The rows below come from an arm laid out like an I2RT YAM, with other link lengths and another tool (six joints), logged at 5 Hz.
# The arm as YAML. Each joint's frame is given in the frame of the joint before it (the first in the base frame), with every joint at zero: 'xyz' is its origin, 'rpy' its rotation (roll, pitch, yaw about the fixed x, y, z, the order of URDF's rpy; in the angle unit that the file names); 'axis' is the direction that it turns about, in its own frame. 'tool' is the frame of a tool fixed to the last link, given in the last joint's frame.
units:
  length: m
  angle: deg
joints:
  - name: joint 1
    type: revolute
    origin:
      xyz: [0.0, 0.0, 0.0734]
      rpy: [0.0, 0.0, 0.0]
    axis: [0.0, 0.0, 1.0]
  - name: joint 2
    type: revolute
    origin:
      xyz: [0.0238, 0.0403, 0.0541]
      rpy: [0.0, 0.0, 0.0]
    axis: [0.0, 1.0, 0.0]
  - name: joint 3
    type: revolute
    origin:
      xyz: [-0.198, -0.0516, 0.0]
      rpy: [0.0, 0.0, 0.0]
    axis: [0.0, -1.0, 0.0]
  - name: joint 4
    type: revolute
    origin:
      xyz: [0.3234, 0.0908, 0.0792]
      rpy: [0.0, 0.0, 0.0]
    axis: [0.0, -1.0, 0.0]
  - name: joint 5
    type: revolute
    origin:
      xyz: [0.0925, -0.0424, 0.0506]
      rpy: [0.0, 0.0, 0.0]
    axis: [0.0, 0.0, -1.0]
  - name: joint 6
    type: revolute
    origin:
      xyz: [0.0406, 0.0, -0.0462]
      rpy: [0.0, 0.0, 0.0]
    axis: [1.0, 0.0, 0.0]
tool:
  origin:
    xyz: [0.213, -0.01, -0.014]
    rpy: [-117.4, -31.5, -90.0]
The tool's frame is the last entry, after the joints.
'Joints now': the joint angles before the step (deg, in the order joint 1, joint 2, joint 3, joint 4, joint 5, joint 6). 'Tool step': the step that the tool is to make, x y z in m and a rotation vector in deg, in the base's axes. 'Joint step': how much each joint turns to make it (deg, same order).
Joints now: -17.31 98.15 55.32 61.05 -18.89 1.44
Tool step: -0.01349 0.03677 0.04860 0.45 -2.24 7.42
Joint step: 0.37 -6.79 -0.68 -2.72 -6.25 3.69
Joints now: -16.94 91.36 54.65 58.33 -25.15 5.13
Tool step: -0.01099 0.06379 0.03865 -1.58 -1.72 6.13
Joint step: 4.71 -5.75 -0.15 -3.77 -1.74 -0.52
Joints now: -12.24 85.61 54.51 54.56 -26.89 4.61
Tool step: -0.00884 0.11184 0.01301 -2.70 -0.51 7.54
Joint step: 10.88 -1.68 1.26 -3.92 2.05 -4.13
